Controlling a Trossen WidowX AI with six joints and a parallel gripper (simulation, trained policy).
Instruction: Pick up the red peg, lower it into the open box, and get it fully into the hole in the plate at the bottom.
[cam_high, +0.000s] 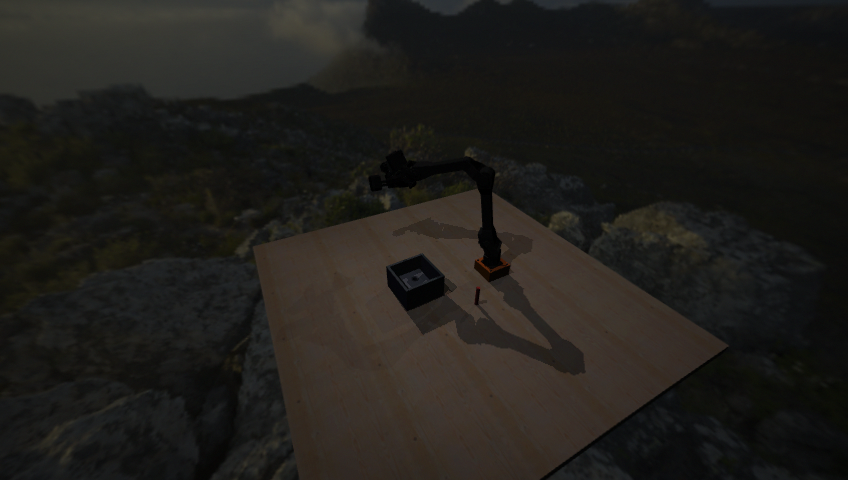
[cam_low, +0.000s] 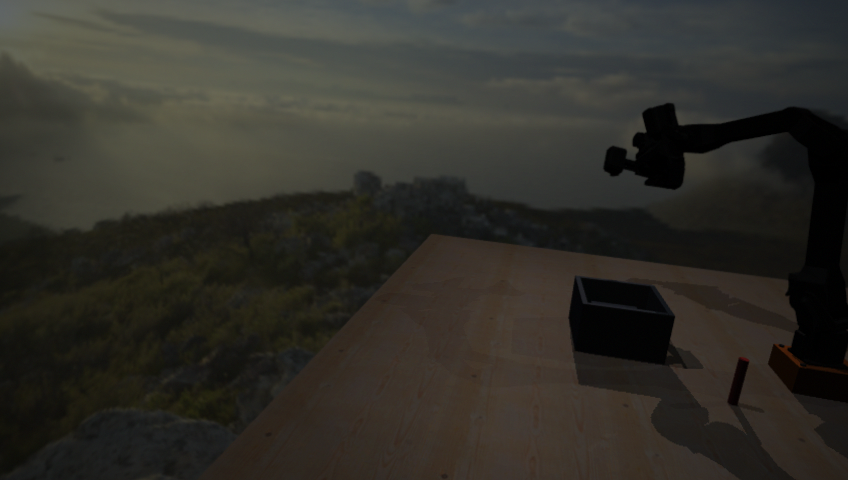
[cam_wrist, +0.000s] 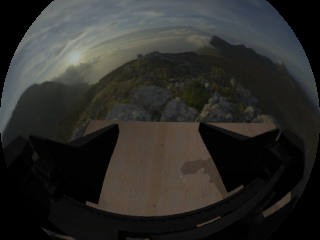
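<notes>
Now: gripper tip 80 mm past the red peg, 580 mm to the right of it and 230 mm above it. The rest, counted from my gripper tip: dark box: 70 mm ahead, 390 mm to the left, 250 mm below; then grey plate: 70 mm ahead, 390 mm to the left, 230 mm below.
</notes>
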